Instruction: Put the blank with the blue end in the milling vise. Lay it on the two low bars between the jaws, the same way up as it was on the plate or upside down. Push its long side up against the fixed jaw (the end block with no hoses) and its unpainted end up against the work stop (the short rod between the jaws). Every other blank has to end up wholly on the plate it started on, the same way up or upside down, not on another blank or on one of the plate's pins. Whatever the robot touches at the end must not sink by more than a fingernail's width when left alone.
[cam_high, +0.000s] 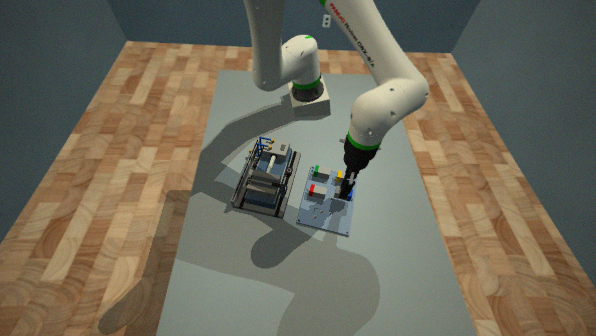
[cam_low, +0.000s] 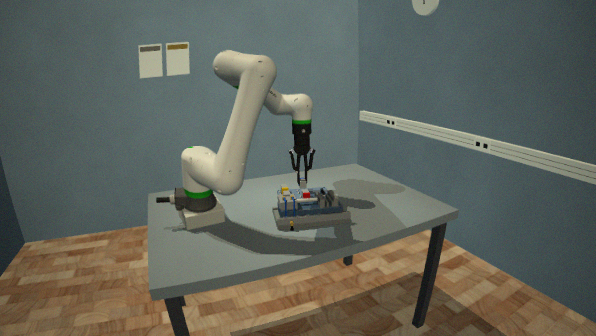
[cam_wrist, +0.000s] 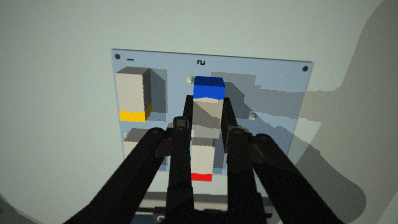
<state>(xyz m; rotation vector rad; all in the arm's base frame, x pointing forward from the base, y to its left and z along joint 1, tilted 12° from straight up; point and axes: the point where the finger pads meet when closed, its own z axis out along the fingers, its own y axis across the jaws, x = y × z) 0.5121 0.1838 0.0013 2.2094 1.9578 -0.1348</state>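
My hand is 90 mm above the plate and 50 mm to the left of it. The rest, counted from my hand: yellow-ended blank 90 mm behind, 60 mm below, 10 mm to the left; red-ended blank 90 mm to the right, 60 mm below, 10 mm behind; green-ended blank 100 mm behind, 80 mm to the right, 60 mm below.
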